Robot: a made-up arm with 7 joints. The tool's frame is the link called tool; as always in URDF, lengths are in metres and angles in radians. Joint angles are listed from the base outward.
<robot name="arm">
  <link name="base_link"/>
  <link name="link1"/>
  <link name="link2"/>
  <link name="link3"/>
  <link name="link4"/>
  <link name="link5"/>
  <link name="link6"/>
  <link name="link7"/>
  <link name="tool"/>
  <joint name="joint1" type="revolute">
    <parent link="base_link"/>
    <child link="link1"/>
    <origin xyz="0 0 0.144"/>
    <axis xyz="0 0 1"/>
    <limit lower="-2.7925" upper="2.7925"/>
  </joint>
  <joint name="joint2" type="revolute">
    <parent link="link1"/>
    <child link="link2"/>
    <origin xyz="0 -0.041 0.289" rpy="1.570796 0 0"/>
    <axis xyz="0 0 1"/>
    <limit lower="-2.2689" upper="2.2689"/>
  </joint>
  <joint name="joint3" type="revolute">
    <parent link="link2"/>
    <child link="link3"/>
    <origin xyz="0 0.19 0.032" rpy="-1.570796 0 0"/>
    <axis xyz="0 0 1"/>
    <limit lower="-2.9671" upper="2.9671"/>
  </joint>
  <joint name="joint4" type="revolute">
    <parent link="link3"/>
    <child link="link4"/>
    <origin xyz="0.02 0.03 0.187" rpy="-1.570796 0 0"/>
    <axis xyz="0 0 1"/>
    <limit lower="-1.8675" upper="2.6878"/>
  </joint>
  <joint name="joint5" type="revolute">
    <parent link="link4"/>
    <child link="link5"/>
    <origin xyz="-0.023 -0.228 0.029" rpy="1.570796 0 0"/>
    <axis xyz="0 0 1"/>
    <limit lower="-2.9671" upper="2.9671"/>
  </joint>
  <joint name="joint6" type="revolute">
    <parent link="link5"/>
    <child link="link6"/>
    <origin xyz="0 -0.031 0.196" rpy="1.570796 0 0"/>
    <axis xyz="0 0 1"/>
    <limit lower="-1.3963" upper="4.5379"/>
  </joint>
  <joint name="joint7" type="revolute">
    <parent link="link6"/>
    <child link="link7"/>
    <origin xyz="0.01 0.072 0.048" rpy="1.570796 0 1.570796"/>
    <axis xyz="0 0 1"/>
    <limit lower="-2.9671" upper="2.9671"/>
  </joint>
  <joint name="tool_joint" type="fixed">
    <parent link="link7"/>
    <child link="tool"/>
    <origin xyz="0 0 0"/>
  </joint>
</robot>
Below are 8 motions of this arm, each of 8 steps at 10 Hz.
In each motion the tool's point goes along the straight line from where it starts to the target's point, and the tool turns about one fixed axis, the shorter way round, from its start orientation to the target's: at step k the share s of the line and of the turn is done. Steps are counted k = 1, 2, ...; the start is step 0. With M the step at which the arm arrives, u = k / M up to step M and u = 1 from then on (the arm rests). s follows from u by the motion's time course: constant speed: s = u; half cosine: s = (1 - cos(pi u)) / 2; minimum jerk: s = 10 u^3 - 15 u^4 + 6 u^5.
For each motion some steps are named. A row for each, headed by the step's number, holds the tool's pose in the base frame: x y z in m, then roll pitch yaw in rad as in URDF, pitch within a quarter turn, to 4 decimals.
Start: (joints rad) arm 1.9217 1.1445 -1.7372 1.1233 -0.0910 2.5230 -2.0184
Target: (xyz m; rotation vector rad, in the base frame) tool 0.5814 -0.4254 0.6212 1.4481 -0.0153 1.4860
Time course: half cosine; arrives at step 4
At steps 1, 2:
1: 0.5657 -0.4164 0.6229 0.9680 -0.7319 1.0334
2: 0.5722 -0.4201 0.6222 1.0400 -0.7761 1.1043

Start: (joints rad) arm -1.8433 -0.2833 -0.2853 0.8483 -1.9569 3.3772 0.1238
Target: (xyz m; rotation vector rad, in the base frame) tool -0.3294 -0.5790 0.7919 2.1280 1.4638 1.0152
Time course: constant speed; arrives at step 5
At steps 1, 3, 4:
1: -0.1980 -0.4232 0.9779 2.1708 0.1120 1.2562
3: -0.2637 -0.5011 0.8849 2.2779 -0.1222 1.3156
4: -0.2965 -0.5401 0.8384 2.3277 -0.2413 1.3364

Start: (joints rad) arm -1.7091 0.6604 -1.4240 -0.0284 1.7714 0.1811 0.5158
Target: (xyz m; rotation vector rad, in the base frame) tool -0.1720 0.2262 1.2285 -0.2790 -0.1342 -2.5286
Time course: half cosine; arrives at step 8
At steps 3, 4, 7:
3: -0.0920 0.4059 1.1901 -0.2243 -0.5785 2.7137
4: -0.1141 0.3562 1.2007 -0.1908 -0.4596 3.0044
7: -0.1676 0.2361 1.2264 0.0130 -0.2416 -2.6032

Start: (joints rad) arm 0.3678 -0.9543 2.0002 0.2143 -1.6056 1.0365 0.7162
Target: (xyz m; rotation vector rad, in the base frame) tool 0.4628 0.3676 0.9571 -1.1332 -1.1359 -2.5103
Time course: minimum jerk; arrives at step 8
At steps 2, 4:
2: 0.6091 0.1560 1.0170 -1.2788 -0.8040 -1.0486
4: 0.5444 0.2496 0.9905 -0.3616 -1.2173 -2.0061

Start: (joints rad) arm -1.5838 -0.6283 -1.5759 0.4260 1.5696 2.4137 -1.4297
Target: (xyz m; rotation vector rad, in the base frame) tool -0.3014 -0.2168 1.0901 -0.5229 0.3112 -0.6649
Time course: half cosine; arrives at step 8
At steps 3, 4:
3: -0.3039 -0.3488 1.0248 -0.3060 -0.1590 -0.2998
4: -0.3032 -0.3123 1.0428 -0.3729 -0.0736 -0.4086

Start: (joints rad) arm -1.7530 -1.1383 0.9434 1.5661 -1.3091 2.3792 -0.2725
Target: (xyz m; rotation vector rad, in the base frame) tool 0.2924 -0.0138 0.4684 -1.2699 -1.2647 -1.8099
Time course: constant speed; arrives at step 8
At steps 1, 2, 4, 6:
1: 0.2170 -0.4920 0.4926 1.1617 -1.0389 1.8243
2: 0.2278 -0.4237 0.4891 1.2017 -1.0530 1.9767
4: 0.2493 -0.2871 0.4822 1.2691 -1.0895 2.2916
6: 0.2709 -0.1504 0.4753 1.3118 -1.1345 2.6274

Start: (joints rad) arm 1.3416 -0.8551 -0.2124 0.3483 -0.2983 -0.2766 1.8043
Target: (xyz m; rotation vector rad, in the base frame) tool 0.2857 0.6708 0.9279 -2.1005 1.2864 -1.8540
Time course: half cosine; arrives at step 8
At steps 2, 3, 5, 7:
2: 0.2968 0.6899 0.8745 -2.8351 -0.4986 -0.8224
3: 0.2947 0.6862 0.8847 -2.7426 -0.6106 -0.9298
5: 0.2897 0.6777 0.9086 -2.4230 -0.8274 -1.2816
7: 0.2862 0.6717 0.9255 -2.0934 -0.9123 -1.6325

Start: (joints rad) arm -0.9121 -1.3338 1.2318 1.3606 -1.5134 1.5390 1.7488
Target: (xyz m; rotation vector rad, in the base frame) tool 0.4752 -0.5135 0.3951 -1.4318 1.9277 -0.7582
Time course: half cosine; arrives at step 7
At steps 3, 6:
3: 0.5731 -0.3326 0.4870 -2.0158 0.0359 -1.4165
6: 0.4831 -0.4988 0.4025 -2.2603 0.1329 -1.7689

